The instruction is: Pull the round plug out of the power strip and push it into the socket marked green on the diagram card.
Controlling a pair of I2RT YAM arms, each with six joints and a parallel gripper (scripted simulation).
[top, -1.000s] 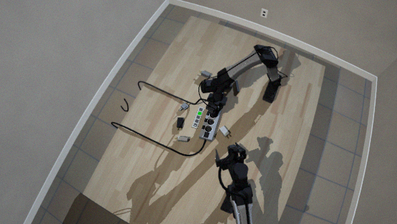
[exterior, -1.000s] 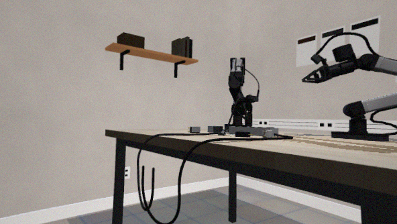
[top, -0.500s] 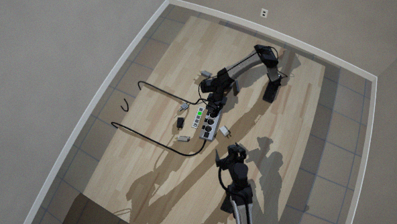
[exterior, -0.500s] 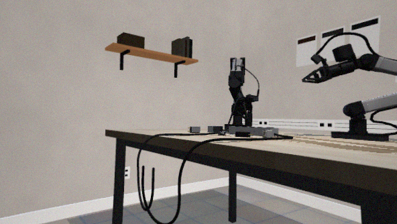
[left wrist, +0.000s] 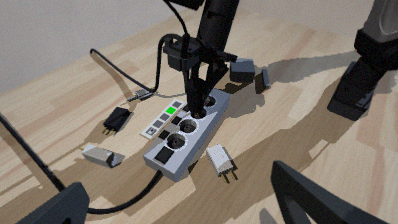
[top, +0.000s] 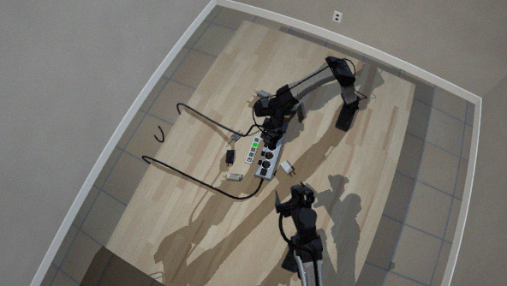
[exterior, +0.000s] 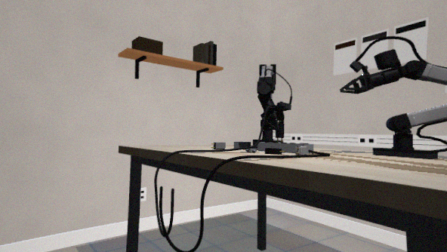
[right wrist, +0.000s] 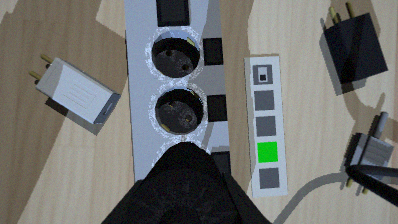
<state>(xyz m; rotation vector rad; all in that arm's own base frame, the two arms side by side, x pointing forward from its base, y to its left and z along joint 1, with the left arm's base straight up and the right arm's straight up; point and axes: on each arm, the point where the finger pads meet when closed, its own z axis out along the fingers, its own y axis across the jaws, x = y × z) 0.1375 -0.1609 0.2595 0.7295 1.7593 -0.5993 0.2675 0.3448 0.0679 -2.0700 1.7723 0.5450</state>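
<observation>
My right hand is 10 cm above the diagram card, 8 cm short of it and 3 cm to the right of it. Round my right hand: black round plug: right at my right hand; grey plug: 18 cm ahead, 10 cm below, 1 cm to the left; black adapter: 15 cm ahead, 12 cm to the left, 9 cm below.
</observation>
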